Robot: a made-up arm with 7 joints. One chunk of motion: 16 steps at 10 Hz.
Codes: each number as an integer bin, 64 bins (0 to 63) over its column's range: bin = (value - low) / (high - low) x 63, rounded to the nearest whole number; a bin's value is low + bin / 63 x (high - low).
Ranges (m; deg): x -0.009..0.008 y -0.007..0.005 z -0.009..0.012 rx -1.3..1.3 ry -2.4..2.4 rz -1..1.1
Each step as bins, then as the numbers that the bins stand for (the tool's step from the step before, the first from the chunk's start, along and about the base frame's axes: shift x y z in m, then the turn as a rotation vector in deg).
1 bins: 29 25 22 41 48 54
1 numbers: -0.00117 -0.00224 -0.00167 0.392 1.257 0.800
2 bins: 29 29 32 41 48 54
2 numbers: -0.00117 -0.00148 0.00167 0.392 1.257 0.800
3 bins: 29 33 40 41 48 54
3 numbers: -0.00117 -0.00071 0.00433 0.392 1.257 0.800
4 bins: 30 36 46 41 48 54
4 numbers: -0.00090 -0.00014 0.00633 0.392 1.257 0.800
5 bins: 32 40 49 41 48 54
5 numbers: -0.00037 0.00062 0.00733 0.392 1.257 0.800
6 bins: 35 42 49 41 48 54
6 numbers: 0.00044 0.00100 0.00733 0.392 1.257 0.800
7 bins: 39 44 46 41 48 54
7 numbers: 0.00152 0.00138 0.00633 0.392 1.257 0.800
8 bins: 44 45 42 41 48 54
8 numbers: 0.00287 0.00157 0.00500 0.392 1.257 0.800
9 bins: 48 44 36 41 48 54
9 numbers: 0.00395 0.00138 0.00300 0.392 1.257 0.800
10 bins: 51 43 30 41 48 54
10 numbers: 0.00476 0.00119 0.00100 0.392 1.257 0.800
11 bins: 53 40 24 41 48 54
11 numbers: 0.00530 0.00062 -0.00100 0.392 1.257 0.800
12 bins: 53 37 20 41 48 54
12 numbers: 0.00530 0.00005 -0.00233 0.392 1.257 0.800
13 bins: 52 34 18 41 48 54
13 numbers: 0.00503 -0.00052 -0.00300 0.392 1.257 0.800
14 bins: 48 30 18 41 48 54
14 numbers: 0.00395 -0.00129 -0.00300 0.392 1.257 0.800
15 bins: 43 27 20 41 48 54
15 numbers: 0.00260 -0.00186 -0.00233 0.392 1.257 0.800
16 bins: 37 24 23 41 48 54
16 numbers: 0.00098 -0.00243 -0.00133 0.392 1.257 0.800
